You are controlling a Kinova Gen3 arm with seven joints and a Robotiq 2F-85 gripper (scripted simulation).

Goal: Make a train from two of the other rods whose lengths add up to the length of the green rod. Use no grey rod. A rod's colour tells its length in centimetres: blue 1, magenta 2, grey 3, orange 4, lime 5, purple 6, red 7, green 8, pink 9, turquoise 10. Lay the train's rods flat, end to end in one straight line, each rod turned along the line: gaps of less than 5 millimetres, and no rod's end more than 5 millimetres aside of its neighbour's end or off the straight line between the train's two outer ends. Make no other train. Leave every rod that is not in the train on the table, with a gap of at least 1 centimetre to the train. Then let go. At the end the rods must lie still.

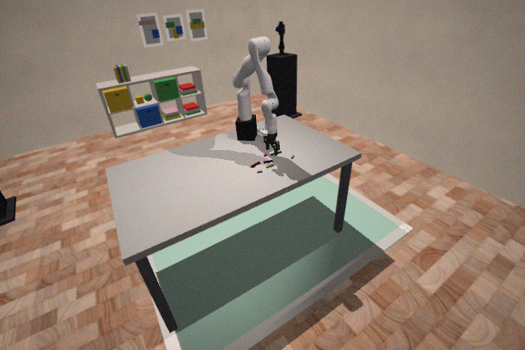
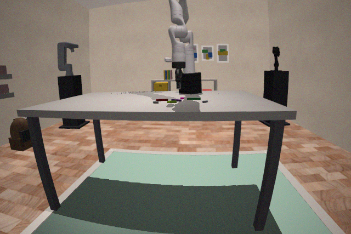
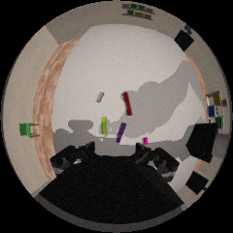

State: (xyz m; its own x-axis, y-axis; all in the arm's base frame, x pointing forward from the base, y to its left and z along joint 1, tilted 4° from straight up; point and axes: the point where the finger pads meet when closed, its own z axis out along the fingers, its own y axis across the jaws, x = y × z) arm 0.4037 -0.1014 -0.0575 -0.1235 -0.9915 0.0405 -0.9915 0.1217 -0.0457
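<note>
Now: the magenta rod 90 mm behind my hand, 20 mm to the left of it and 70 mm below it. The rest, counted from my hand: green rod 60 mm behind, 90 mm to the left, 70 mm below; lime rod 30 mm ahead, 40 mm to the right, 70 mm below; purple rod 20 mm behind, 20 mm to the right, 70 mm below.
</note>
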